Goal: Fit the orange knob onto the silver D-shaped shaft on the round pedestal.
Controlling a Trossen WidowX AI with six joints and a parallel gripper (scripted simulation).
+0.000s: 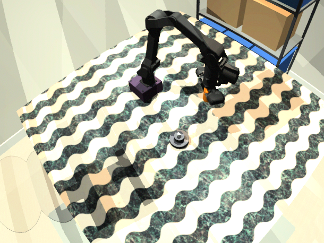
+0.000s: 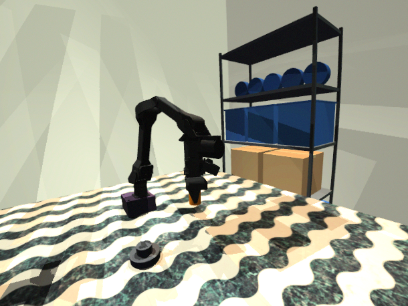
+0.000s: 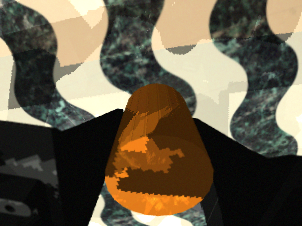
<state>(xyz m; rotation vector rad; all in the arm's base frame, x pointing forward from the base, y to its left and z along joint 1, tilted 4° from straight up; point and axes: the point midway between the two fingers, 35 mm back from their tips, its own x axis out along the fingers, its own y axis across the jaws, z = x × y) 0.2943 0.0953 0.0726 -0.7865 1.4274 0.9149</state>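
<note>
Right now my gripper tip is 190 mm to the left of the round grey pedestal, 80 mm above it and 20 mm short of it. Round my gripper tip: orange knob (30 mm above).
</note>
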